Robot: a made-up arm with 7 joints. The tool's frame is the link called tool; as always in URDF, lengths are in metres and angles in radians. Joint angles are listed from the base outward. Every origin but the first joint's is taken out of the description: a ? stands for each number. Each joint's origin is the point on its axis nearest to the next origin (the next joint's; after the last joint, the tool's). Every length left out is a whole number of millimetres.
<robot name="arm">
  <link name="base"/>
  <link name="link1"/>
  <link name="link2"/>
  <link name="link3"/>
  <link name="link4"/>
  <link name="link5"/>
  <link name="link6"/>
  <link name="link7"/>
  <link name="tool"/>
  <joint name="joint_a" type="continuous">
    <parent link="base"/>
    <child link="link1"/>
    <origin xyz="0 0.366 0.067"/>
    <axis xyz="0 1 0"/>
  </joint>
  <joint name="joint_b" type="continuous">
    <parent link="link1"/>
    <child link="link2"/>
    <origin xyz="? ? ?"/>
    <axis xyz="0 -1 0"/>
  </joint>
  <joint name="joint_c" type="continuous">
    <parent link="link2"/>
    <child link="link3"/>
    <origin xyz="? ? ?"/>
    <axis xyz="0 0 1"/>
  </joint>
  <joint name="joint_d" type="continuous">
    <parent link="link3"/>
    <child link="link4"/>
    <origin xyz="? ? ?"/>
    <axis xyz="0 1 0"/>
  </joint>
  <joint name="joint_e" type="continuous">
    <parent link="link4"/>
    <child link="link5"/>
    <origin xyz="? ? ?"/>
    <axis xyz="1 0 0"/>
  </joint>
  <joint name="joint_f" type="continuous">
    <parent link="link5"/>
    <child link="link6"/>
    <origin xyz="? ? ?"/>
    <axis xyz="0 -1 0"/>
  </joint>
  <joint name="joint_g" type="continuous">
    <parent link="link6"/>
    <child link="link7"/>
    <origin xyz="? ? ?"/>
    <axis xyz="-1 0 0"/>
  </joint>
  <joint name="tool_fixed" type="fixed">
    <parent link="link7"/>
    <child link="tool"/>
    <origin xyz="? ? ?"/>
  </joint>
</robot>
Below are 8 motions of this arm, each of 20 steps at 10 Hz.
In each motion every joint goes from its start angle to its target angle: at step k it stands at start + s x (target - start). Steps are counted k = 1, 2, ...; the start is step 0. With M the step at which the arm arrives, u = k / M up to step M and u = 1 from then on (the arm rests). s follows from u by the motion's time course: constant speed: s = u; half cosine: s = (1 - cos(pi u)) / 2; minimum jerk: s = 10 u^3 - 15 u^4 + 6 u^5.
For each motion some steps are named. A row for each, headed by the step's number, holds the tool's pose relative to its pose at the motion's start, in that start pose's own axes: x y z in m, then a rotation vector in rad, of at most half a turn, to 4 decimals.
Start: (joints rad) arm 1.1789 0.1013 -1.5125 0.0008 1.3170 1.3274 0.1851
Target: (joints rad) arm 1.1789 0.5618 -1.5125 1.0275 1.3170 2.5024 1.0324
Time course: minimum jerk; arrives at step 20
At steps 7, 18, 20:
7: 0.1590 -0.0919 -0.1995 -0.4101 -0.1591 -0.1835
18: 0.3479 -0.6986 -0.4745 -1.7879 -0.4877 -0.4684
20: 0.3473 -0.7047 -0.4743 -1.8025 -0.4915 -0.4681

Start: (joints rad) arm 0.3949 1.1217 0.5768 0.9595 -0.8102 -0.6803 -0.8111
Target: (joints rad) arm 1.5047 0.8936 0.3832 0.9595 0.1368 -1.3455 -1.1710
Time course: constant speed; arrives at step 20
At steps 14, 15, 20:
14: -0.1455 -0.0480 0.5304 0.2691 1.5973 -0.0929
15: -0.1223 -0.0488 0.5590 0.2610 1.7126 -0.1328
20: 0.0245 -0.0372 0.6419 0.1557 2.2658 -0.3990

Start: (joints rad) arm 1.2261 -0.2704 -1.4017 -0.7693 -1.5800 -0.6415 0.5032
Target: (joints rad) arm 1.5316 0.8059 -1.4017 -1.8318 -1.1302 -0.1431 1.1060
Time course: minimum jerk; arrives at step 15
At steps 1, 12, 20:
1: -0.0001 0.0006 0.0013 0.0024 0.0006 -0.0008
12: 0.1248 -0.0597 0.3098 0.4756 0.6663 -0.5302
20: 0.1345 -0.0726 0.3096 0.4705 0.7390 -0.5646

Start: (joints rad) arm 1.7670 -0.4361 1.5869 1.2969 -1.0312 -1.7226 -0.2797
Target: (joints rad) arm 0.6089 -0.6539 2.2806 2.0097 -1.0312 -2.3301 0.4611
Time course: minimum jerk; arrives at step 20
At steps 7, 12, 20:
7: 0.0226 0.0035 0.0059 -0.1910 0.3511 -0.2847
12: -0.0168 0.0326 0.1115 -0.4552 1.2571 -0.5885
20: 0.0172 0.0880 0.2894 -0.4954 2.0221 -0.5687

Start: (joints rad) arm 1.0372 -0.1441 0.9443 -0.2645 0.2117 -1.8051 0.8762
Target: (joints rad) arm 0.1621 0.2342 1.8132 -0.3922 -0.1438 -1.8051 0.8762
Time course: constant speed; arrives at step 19
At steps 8, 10, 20:
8: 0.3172 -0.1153 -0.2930 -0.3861 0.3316 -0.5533
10: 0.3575 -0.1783 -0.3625 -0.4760 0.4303 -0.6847
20: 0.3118 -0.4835 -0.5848 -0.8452 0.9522 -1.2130

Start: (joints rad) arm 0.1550 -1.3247 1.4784 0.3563 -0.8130 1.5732 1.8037
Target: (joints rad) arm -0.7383 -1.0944 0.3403 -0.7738 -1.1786 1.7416 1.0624
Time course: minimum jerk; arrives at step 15
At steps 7, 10, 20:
7: 0.0433 -0.0181 -0.0591 -0.5097 -0.5870 -0.0857
10: 0.0766 -0.0395 -0.0437 -0.9486 -1.1828 -0.0675
20: 0.0824 -0.0460 -0.0275 -1.2564 -1.5206 0.0102

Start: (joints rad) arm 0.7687 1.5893 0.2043 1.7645 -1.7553 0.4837 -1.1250
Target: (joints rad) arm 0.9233 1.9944 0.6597 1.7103 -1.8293 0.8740 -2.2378
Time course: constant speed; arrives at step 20
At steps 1, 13, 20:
1: -0.0015 -0.0012 0.0091 0.0268 -0.0037 0.0092
13: -0.0310 -0.0312 0.1341 0.3601 0.0465 0.1110
20: -0.0375 -0.0620 0.2185 0.5700 0.1463 0.1270

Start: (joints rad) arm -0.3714 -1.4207 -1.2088 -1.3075 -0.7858 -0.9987 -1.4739
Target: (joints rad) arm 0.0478 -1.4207 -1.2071 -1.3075 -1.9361 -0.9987 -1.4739
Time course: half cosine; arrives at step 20
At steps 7, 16, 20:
7: 0.0896 -0.0876 -0.0351 -0.2638 -0.2406 0.0371
16: 0.3216 -0.2403 0.0538 -0.8004 -0.8417 0.2313
20: 0.3545 -0.2482 0.0841 -0.8694 -0.9385 0.2728

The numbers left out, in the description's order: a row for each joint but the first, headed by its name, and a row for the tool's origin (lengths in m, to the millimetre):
joint_b: -0.062 0 -0.026
joint_c: -0.03 0 -0.073
joint_d: -0.112 0.017 0
joint_e: -0.06 0 0.237
joint_f: 0 0.214 0.049
joint_g: -0.007 0 -0.108
tool: 0 0.295 -0.109

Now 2 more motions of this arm.
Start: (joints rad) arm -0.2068 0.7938 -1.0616 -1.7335 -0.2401 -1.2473 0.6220
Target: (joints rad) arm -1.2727 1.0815 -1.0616 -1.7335 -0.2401 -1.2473 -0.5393
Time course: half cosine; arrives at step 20
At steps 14, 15, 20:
14: 0.1910 -0.1578 0.5896 1.8176 -0.2340 -0.5690
15: 0.1910 -0.2016 0.6052 1.9489 -0.2775 -0.6135
20: 0.1784 -0.3079 0.6192 2.2646 -0.4047 -0.7239

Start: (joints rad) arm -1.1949 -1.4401 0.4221 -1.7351 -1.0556 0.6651 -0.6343
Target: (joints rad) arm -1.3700 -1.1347 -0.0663 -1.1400 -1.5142 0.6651 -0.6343
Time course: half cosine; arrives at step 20
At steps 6, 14, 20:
6: -0.0740 -0.0117 -0.0440 -0.1206 0.0699 0.1415
14: -0.2463 -0.1185 -0.1373 -0.5230 0.3041 0.4567
20: -0.2915 -0.1682 -0.1495 -0.6712 0.4031 0.5315

